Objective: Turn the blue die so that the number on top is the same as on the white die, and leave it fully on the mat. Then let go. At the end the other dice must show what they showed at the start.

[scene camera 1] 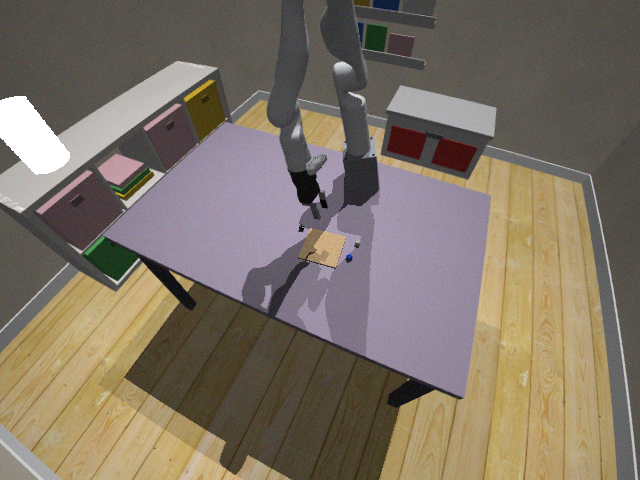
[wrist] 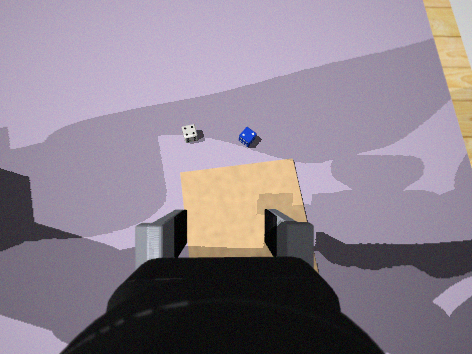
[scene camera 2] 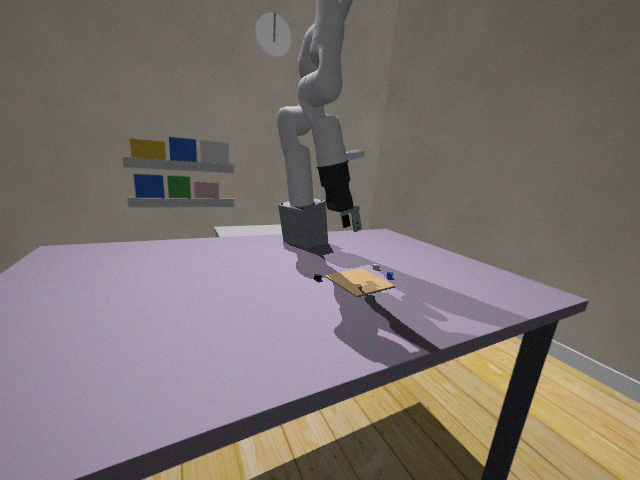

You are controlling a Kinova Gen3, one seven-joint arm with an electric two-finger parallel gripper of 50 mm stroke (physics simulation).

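Places are measured from the arm's base along level axes (x right, y ahead, z up), in millimetres.
Pixels of known places: gripper, fingertip midpoint: (scene camera 1: 321, 213) (wrist: 226, 226) (scene camera 2: 352, 228); arm's base, link origin: (scene camera 1: 358, 148) (scene camera 2: 301, 202).
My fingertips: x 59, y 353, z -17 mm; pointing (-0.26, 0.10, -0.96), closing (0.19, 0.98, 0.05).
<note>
Ahead of a thing's pixels: the offset from my fingertips to its top centre. Level surfaces: height alone.
The blue die {dy +56, dx -118, dz -130 mm} (scene camera 1: 349, 257) (scene camera 2: 389, 275) (wrist: 247, 136) lies on the table beside the mat, off it; its top shows two white pips in the wrist view. The white die {dy -13, dx -134, dz -130 mm} (scene camera 1: 357, 242) (scene camera 2: 376, 267) (wrist: 189, 132) lies near it, also off the mat, with four pips on top. A black die {dy -27, dx +85, dz -130 mm} (scene camera 1: 301, 228) (scene camera 2: 317, 277) lies by the opposite side of the mat; its top number is too small to read. The tan mat {dy +34, dx -15, dz -142 mm} (scene camera 1: 334, 246) (scene camera 2: 345, 279) (wrist: 220, 200) lies flat. My gripper (scene camera 1: 320, 207) (scene camera 2: 351, 224) (wrist: 226, 226) is open and empty, above the table near the mat.
The arm's grey base block (scene camera 1: 360, 180) (scene camera 2: 303, 225) stands on the lilac table {dz -146 mm} (scene camera 1: 423, 258) (scene camera 2: 180, 320) (wrist: 125, 60) behind the mat. A shelf unit (scene camera 1: 111, 116) with bins stands along the table's left side in scene camera 1. Arm shadows fall across the mat and table.
</note>
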